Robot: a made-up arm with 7 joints.
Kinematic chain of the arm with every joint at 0, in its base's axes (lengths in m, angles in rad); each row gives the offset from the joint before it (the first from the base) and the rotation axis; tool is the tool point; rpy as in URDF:
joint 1: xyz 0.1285 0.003 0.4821 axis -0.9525 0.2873 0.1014
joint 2: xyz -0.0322 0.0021 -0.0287 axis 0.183 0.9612 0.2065
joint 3: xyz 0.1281 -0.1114 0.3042 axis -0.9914 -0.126 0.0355
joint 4: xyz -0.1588 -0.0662 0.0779 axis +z
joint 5: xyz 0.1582 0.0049 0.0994 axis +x
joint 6: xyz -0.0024 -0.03 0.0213 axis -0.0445 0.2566 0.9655
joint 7: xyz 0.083 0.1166 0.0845 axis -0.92 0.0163 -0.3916
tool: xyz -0.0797 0.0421 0.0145 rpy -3.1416 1.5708 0
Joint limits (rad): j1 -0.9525..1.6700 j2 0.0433..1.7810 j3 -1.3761..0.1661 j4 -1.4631..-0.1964 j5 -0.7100..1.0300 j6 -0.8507..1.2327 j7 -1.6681..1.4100
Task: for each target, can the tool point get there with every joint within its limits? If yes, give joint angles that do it. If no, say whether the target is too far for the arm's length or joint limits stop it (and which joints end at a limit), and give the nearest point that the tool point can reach.
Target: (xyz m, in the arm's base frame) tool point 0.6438 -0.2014 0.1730
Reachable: yes | joints -0.2453 1.6371 -0.4560 -0.5220 0.2727 0.1773 -1.4054
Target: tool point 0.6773 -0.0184 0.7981
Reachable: yes | joints 0.9668 0.8205 -0.3720 -0.5055 0.6433 0.8128 -0.5691
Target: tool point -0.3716 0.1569 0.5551
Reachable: no: joint limits stop it (at a limit: joint 2, joint 3, joint 4, joint 5) | nearest point 0.1550 0.0633 0.9211 | short by 0.648 m
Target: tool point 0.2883 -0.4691 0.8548
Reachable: yes | joints -0.0977 0.2925 -0.5226 -0.8859 0.5563 0.4920 -1.2107
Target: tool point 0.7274 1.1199 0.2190
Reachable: no: too far | nearest point 0.4749 0.5687 0.4824 | short by 0.661 m
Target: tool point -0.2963 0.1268 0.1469
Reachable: no: joint limits stop it (at a limit: joint 2, joint 3, joint 4, joint 5) | nearest point 0.1608 -0.0112 0.0872 | short by 0.481 m
